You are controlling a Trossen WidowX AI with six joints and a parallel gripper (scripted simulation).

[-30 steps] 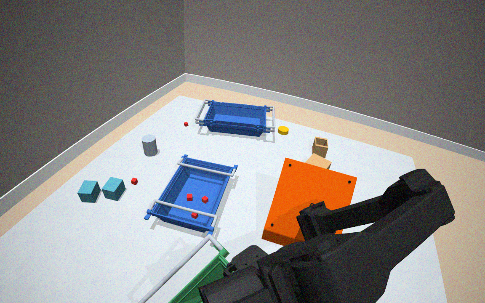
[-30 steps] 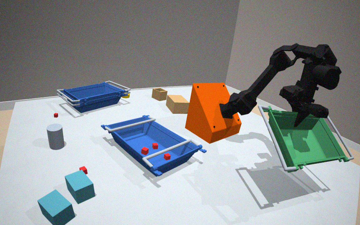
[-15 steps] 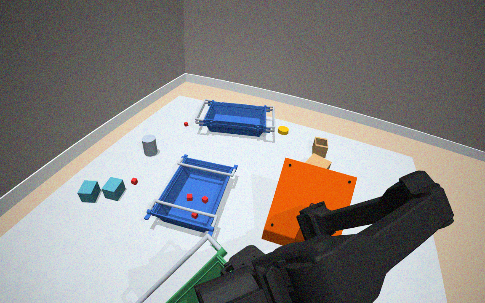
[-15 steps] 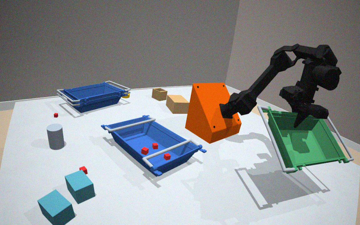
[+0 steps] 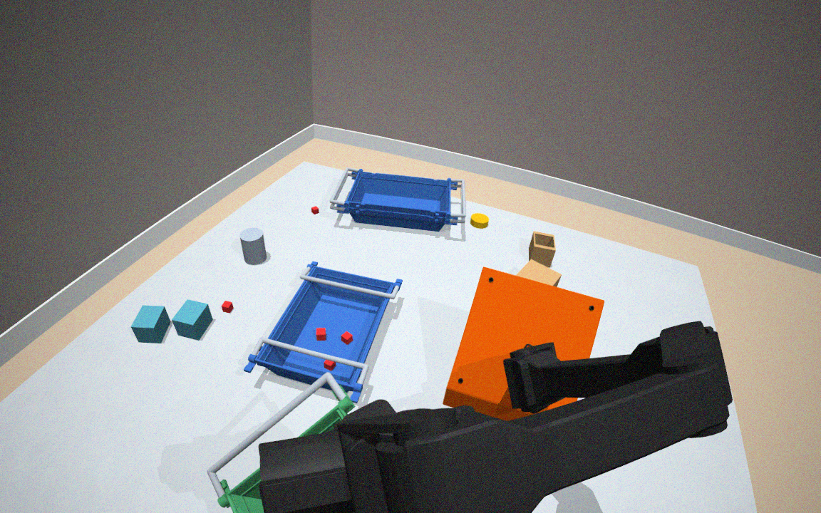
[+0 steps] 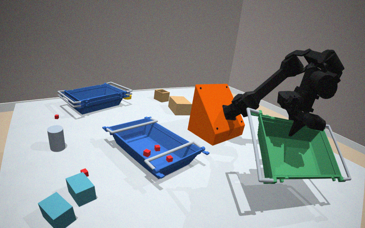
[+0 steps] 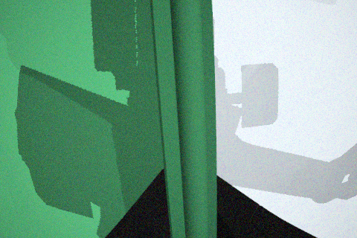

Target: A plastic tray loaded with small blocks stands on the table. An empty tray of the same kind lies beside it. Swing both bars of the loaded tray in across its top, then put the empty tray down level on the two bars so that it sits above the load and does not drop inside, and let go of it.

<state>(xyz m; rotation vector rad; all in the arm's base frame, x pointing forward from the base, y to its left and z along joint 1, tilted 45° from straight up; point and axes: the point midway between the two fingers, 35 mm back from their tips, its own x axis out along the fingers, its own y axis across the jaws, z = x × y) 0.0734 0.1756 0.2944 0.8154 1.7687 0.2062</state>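
The green tray is 7 cm to the left of my gripper tip and 4 cm ahead of it. Also, from my gripper tip: brown box: 78 cm to the right, 15 cm below, 3 cm ahead; grey cylinder: 62 cm ahead, 37 cm to the right, 13 cm below; yellow disc: 83 cm to the right, 22 cm ahead, 16 cm below.
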